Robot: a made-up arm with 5 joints.
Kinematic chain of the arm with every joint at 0, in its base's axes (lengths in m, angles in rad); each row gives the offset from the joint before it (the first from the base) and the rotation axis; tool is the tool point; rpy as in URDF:
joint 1: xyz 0 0 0.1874 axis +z
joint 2: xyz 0 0 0 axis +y
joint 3: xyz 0.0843 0 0.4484 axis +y
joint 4: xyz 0.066 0 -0.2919 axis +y
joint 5: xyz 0.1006 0 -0.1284 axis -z
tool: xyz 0 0 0 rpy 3.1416 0 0
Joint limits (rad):
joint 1: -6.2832..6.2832
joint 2: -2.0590..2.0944
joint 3: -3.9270..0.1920
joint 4: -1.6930..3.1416
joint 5: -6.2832..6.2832
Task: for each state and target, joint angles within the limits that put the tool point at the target. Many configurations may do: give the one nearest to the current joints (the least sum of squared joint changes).
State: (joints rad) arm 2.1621 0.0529 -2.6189 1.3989 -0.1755
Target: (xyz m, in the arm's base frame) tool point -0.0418 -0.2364 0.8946
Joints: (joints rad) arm 1.3958 -0.8386 -2.4629 1.9715 -0.1755
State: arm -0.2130 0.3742 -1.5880 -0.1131 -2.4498
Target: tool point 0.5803 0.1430 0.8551
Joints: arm 0.2416 0.3734 -2.2438 0.0238 -2.4498
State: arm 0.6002 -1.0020 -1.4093 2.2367 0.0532
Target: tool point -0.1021 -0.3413 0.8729
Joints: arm 1.2801 -1.0743 -2.2293 1.5675 0.0532
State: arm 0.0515 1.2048 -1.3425 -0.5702 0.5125
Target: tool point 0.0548 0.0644 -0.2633
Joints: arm 0.8658 1.7724 -0.4296 -0.2450 0.5125
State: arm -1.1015 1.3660 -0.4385 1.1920 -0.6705
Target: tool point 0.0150 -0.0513 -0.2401
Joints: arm -1.2863 1.7777 -0.7785 0.9918 -0.6705
